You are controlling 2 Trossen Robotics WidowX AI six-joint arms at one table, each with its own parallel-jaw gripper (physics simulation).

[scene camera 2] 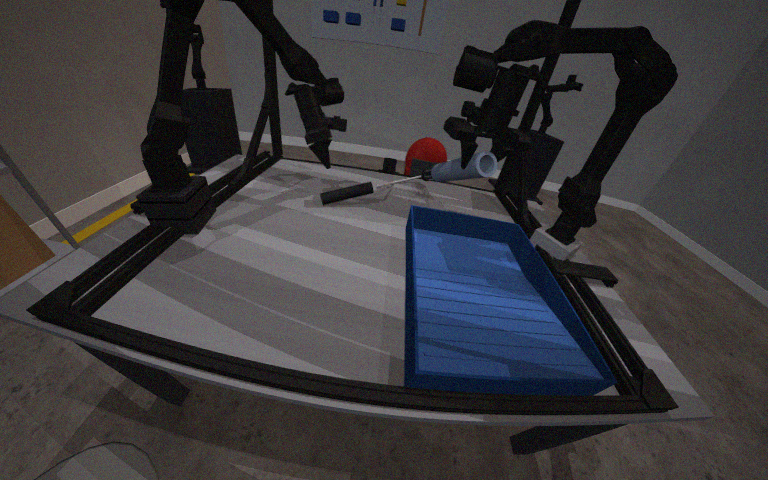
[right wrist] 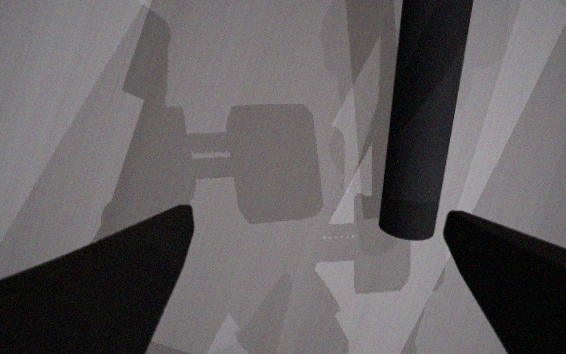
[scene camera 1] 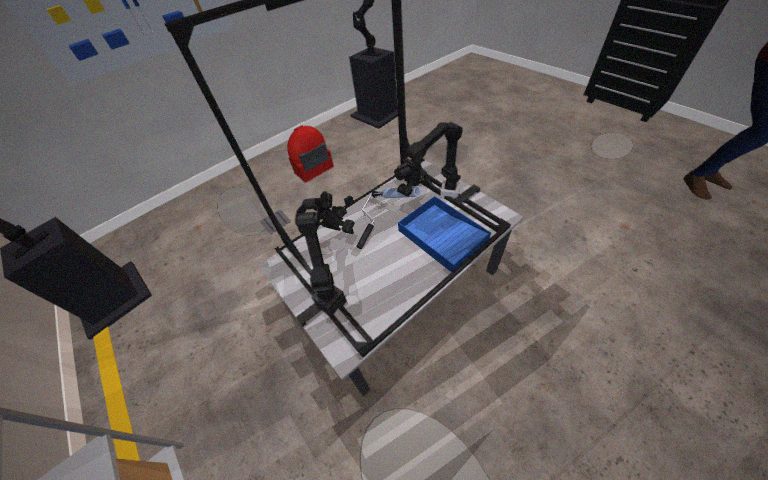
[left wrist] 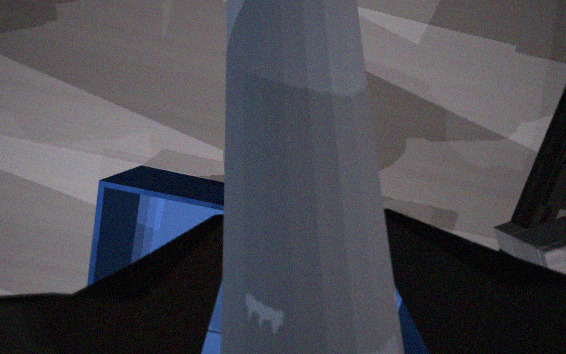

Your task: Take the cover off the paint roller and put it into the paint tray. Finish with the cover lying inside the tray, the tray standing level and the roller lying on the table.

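Where they show: left gripper, fingertip midpoint: [scene camera 2: 473, 169] [scene camera 1: 410, 192] [left wrist: 301, 223]; right gripper, fingertip midpoint: [scene camera 2: 328, 166] [right wrist: 318, 219]; left arm's base, link origin: [scene camera 2: 560, 235] [scene camera 1: 450, 186]; right arm's base, link origin: [scene camera 2: 172, 185] [scene camera 1: 327, 294].
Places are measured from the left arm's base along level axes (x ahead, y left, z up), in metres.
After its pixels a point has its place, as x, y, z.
The paint roller's dark handle [scene camera 1: 365, 236] {0.443, -0.382, -0.012} [scene camera 2: 346, 193] {0.440, -0.375, -0.017} [right wrist: 425, 120] {0.437, -0.397, -0.010} is low at the table's back; whether it touches the table is unclear. Its thin wire leads to the pale blue cover [scene camera 1: 390, 193] {0.195, -0.303, 0.074} [scene camera 2: 450, 170] {0.219, -0.249, 0.083} [left wrist: 300, 150] {0.204, -0.217, 0.134}, whose open end looks hollow in scene camera 2. How far the roller sits inside the cover is hidden. My left gripper [scene camera 1: 405, 189] {0.213, -0.188, 0.111} [scene camera 2: 478, 160] {0.213, -0.188, 0.111} [left wrist: 301, 223] {0.213, -0.188, 0.111} is shut on the cover, behind the tray. My right gripper [scene camera 1: 349, 226] {0.457, -0.474, 0.022} [scene camera 2: 326, 164] {0.457, -0.474, 0.022} [right wrist: 318, 219] {0.457, -0.474, 0.022} is open and empty, above the handle's free end. The blue tray [scene camera 1: 444, 232] {0.321, 0.010, -0.038} [scene camera 2: 498, 386] {0.460, 0.141, -0.011} [left wrist: 114, 230] {0.360, -0.193, -0.012} stands level.
A black metal frame [scene camera 1: 416, 302] {0.751, -0.055, -0.035} [scene camera 2: 283, 370] {0.679, -0.005, -0.035} runs around the edge of the table [scene camera 2: 271, 316] {0.679, -0.103, -0.055}. The tray stands close to its right-hand rail in scene camera 2. A red helmet-like object [scene camera 1: 305, 144] [scene camera 2: 425, 153] shows beyond the table's back edge.
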